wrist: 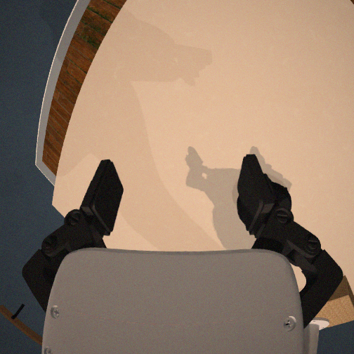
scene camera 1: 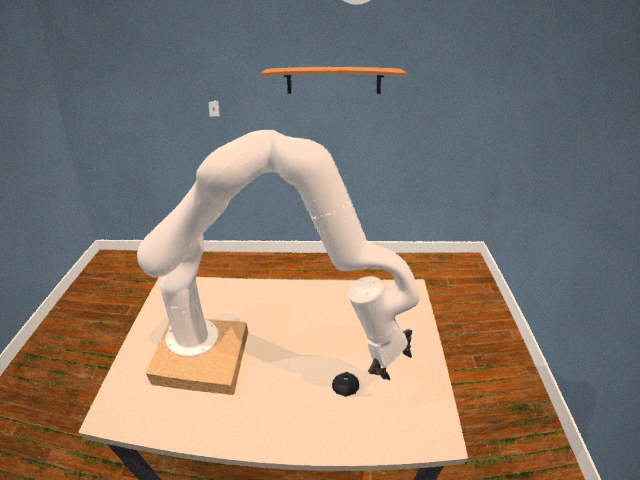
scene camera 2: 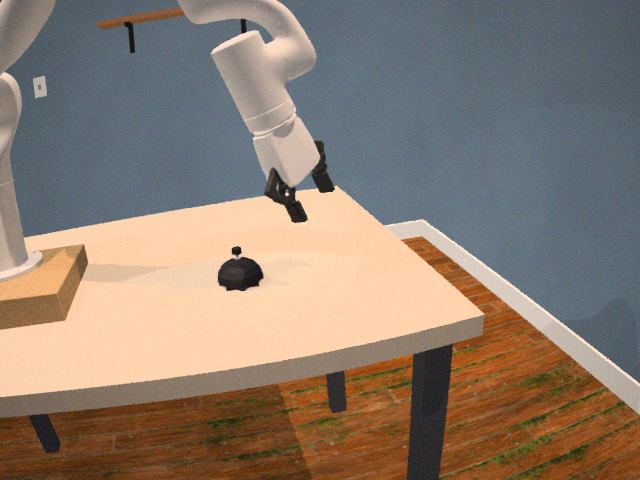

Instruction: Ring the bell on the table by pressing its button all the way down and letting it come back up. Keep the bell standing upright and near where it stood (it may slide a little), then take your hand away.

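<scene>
A black dome-shaped bell [scene camera 1: 345, 385] [scene camera 2: 240, 274] stands upright on the table [scene camera 1: 289, 434] [scene camera 2: 170, 335]. Its small black button [scene camera 2: 236, 250] stands up on a short pale stem above the dome. My gripper [scene camera 1: 398, 367] [scene camera 2: 312, 205] [wrist: 177, 171] is open and empty, tilted, and held above the table. It is to the right of the bell in both scene views and apart from it. In the wrist view, the bell [wrist: 284, 194] lies beyond the right finger, which hides most of it; its button cannot be made out there.
The arm's base stands on a wooden block [scene camera 1: 199, 361] [scene camera 2: 31, 307] at the left of the table. An orange shelf [scene camera 1: 333, 71] hangs on the blue wall behind, with a white socket [scene camera 1: 214, 108] [scene camera 2: 39, 86] to its left. The gripper's shadow falls near the bell.
</scene>
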